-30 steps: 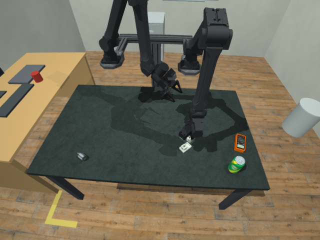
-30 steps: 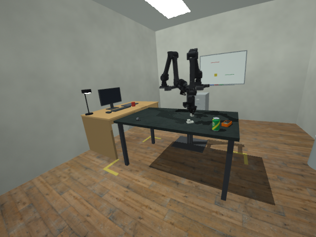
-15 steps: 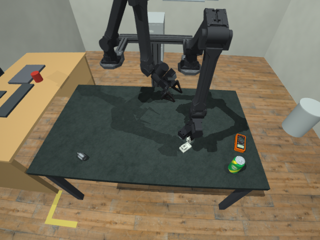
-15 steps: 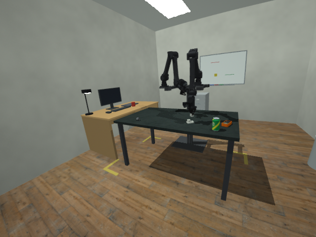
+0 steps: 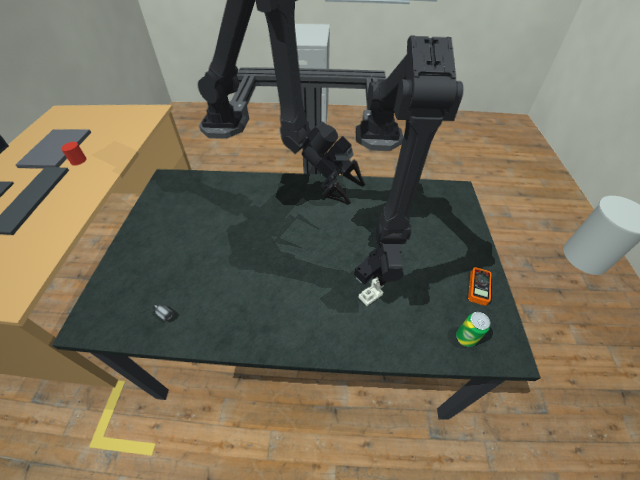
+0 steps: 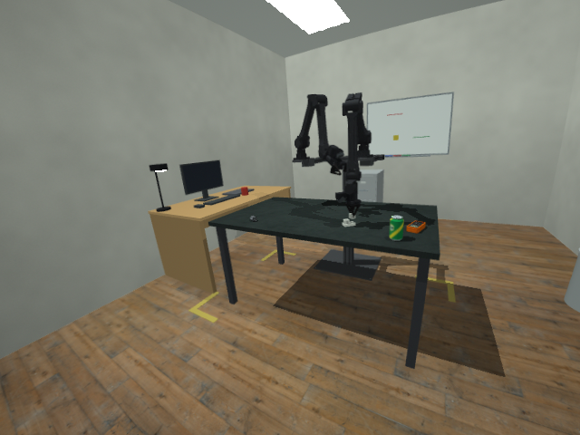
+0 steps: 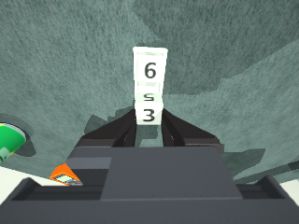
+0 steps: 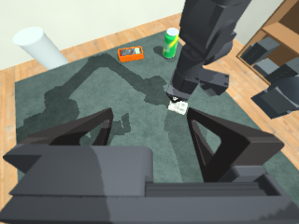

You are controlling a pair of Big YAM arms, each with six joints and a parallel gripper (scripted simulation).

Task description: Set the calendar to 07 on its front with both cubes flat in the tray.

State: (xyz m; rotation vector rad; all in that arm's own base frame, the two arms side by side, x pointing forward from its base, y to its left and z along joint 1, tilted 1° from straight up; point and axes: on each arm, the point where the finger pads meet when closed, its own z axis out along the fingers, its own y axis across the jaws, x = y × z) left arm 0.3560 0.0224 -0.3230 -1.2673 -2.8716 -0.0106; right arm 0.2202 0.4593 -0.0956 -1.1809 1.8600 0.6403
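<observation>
My left gripper is now 30 mm short of the white number cube, 30 mm to the left of it and 50 mm above it.
</observation>
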